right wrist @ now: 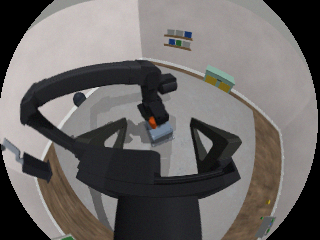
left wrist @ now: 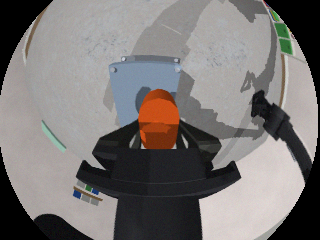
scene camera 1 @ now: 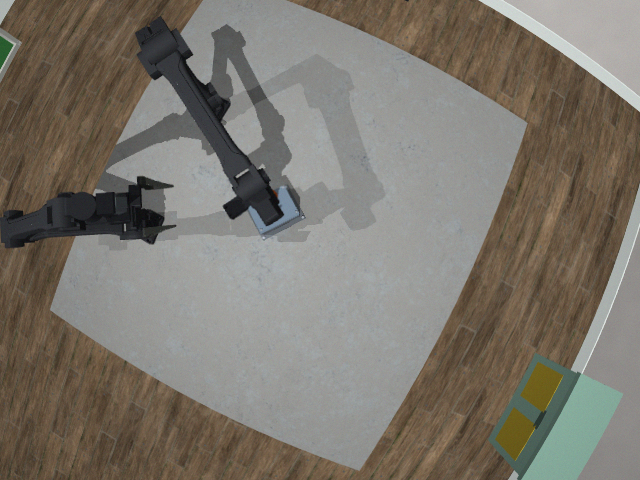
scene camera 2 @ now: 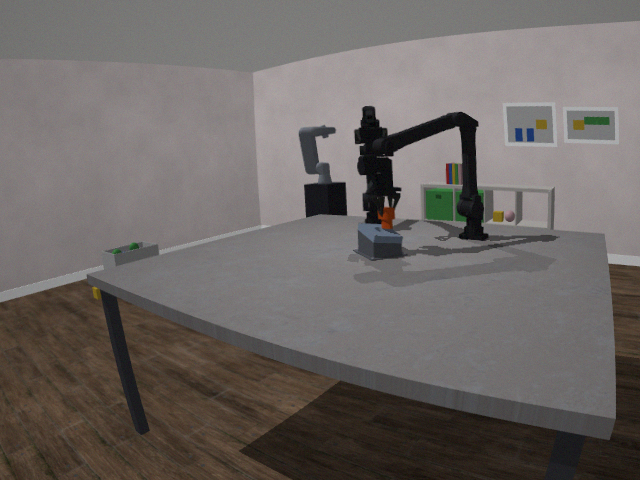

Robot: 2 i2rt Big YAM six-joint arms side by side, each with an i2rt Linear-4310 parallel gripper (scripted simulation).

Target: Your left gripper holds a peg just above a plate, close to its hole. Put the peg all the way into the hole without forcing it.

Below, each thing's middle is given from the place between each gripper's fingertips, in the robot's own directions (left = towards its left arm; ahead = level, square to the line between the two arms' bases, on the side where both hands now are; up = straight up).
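Scene:
Blue-grey plate (scene camera 1: 288, 207): 20 mm to the right of my left hand, 20 mm ahead of it, 80 mm below it. Orange peg (left wrist: 159, 118): 20 mm below my left hand.
Orange peg: 14 cm ahead of my right hand (scene camera 1: 174, 205), 14 cm to the left of it, 29 cm below it. Blue-grey plate: 16 cm ahead of my right hand, 12 cm to the left of it, 35 cm below it.

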